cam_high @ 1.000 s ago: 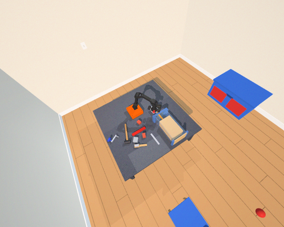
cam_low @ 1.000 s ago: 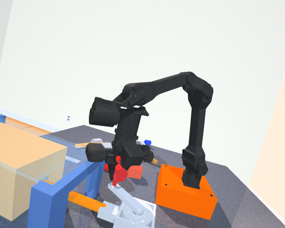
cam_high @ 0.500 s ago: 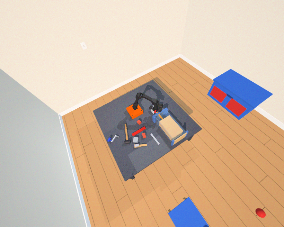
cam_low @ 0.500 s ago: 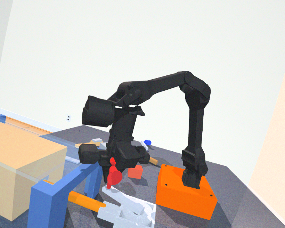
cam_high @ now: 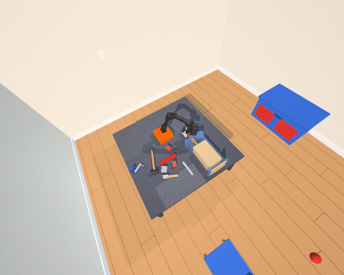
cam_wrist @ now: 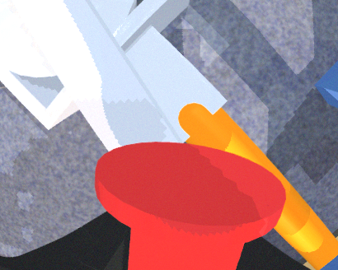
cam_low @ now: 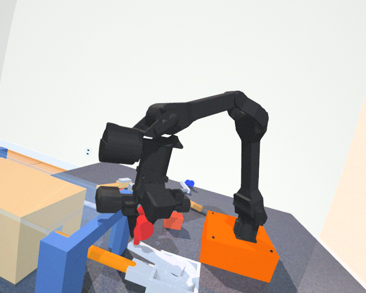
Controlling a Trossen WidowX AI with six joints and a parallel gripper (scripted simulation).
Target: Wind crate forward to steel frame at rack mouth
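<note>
My gripper tip is 6 cm short of the blue frame, 2 cm to the right of it and 1 cm above it. Also, from my gripper tip: white winch 11 cm behind, 8 cm below, 1 cm to the left; winch handle 4 cm behind, 1 cm to the left, 1 cm below; red knob 2 cm above.
</note>
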